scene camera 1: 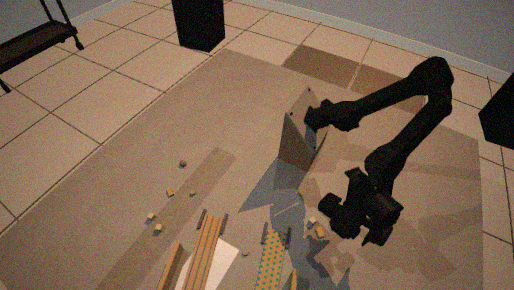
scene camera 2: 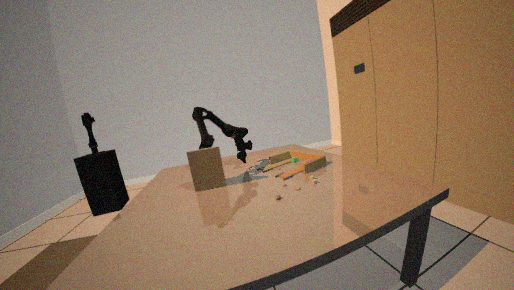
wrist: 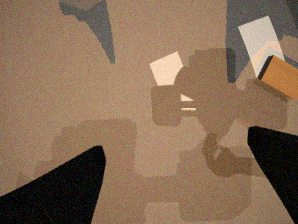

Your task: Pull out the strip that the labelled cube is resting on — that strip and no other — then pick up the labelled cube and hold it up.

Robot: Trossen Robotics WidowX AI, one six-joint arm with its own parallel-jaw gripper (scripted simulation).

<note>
My gripper (scene camera 1: 349, 236) is open and holds nothing.
My gripper shows as well in the wrist view (wrist: 176, 145).
</note>
